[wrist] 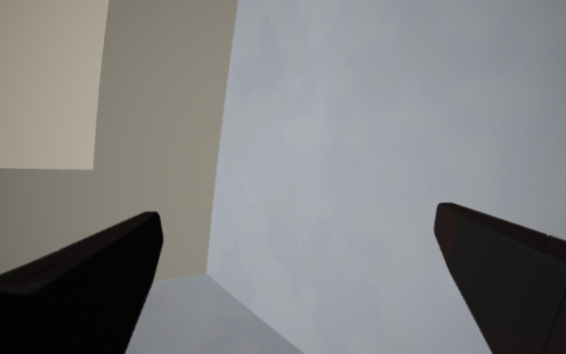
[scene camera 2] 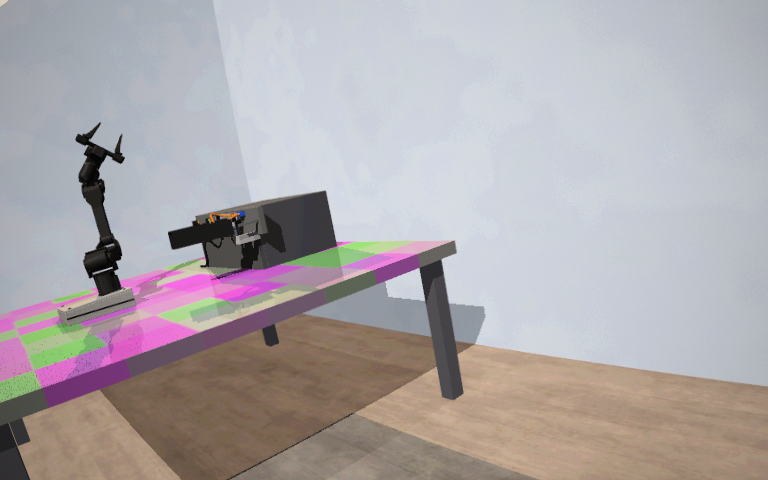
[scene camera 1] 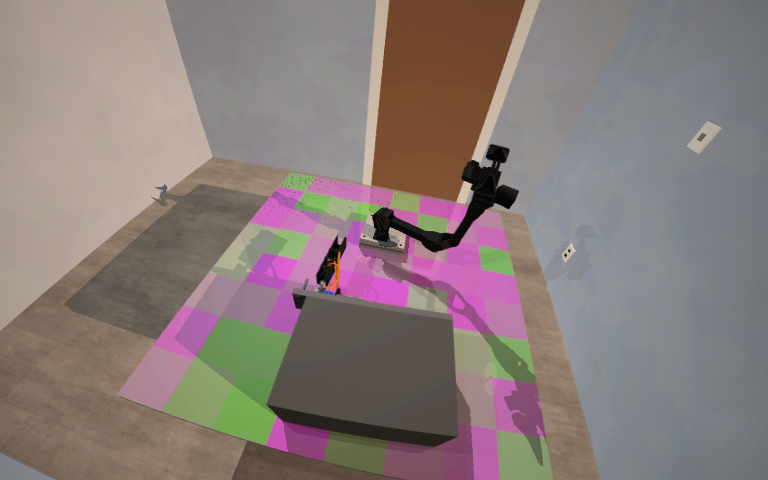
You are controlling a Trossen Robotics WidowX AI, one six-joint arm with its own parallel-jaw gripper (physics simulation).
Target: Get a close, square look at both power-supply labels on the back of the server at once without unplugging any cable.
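Frame: origin at the arm's base, x right, y down, z ahead, level; millimetres.
Seen in the pictures: gripper, fingertip midpoint: (wrist: 299, 222) (scene camera 2: 111, 128) (scene camera 1: 495, 161); arm's base, origin of the base link: (scene camera 2: 109, 292) (scene camera 1: 381, 235).
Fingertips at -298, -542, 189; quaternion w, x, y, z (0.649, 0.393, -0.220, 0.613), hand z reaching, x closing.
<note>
Offsets run from my fingertips to a thing's top centre, as dx, dy, dz. "*": to the spot under its first point. Level surfaces: height alone.
The server (scene camera 1: 368, 362) (scene camera 2: 300, 226) is a dark grey box on the checkered table. Its cabled back faces the arm's base. A black hinged cable arm (scene camera 1: 331, 261) (scene camera 2: 195, 234) sticks out from the back, with orange cables @[* +381, +382, +183] (scene camera 1: 338, 271) (scene camera 2: 222, 215) and a blue connector @[+399, +391, +272] (scene camera 1: 327, 292) (scene camera 2: 241, 214) beside it. The power-supply labels cannot be made out in any view. My gripper (scene camera 2: 110, 129) (wrist: 299, 222) is open and empty, raised high above the table and apart from the server. The wrist view shows walls between the fingers; the server does not show there.
The arm's pale base plate (scene camera 1: 382, 243) (scene camera 2: 97, 307) stands on the pink and green table @[dy +590] (scene camera 1: 243, 339) (scene camera 2: 351, 257), off the server's cabled side. The cable arm juts out toward the base's side. A brown door (scene camera 1: 441, 84) and a blue wall (scene camera 1: 668, 271) stand beyond the table.
</note>
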